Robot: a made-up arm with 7 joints.
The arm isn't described. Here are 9 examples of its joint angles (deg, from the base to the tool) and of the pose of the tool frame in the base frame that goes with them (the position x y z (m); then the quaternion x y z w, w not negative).
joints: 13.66 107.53 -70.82 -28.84 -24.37 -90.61 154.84
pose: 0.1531 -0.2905 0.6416 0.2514 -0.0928 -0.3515 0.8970
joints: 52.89 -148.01 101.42 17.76 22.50 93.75 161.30
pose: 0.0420 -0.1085 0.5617 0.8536 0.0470 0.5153 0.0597
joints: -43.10 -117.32 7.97 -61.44 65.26 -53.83 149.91
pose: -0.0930 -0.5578 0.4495 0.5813 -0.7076 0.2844 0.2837
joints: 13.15 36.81 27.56 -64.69 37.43 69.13 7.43
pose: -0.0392 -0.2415 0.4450 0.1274 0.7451 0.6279 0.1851
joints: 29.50 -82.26 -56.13 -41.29 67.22 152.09 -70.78
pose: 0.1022 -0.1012 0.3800 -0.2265 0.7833 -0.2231 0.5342
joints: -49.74 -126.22 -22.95 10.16 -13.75 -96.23 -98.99
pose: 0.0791 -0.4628 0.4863 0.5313 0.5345 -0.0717 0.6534
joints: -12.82 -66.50 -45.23 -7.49 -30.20 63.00 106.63
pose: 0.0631 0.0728 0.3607 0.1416 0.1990 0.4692 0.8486
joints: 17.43 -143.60 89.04 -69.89 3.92 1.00 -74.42
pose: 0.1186 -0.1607 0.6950 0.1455 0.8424 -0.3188 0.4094
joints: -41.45 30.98 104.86 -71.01 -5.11 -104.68 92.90
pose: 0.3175 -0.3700 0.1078 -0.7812 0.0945 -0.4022 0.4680
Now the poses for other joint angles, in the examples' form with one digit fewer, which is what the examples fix.
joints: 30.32 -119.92 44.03 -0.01 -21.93 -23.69 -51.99
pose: 0.052 0.152 0.564 -0.541 0.817 0.064 0.192
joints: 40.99 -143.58 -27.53 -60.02 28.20 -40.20 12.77
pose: 0.282 -0.159 0.211 -0.583 -0.677 0.156 0.421
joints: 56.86 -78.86 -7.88 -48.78 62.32 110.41 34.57
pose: -0.068 -0.145 0.469 -0.338 0.701 0.589 0.217
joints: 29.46 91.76 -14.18 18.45 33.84 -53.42 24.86
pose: -0.335 -0.207 0.475 -0.196 0.479 0.632 0.577
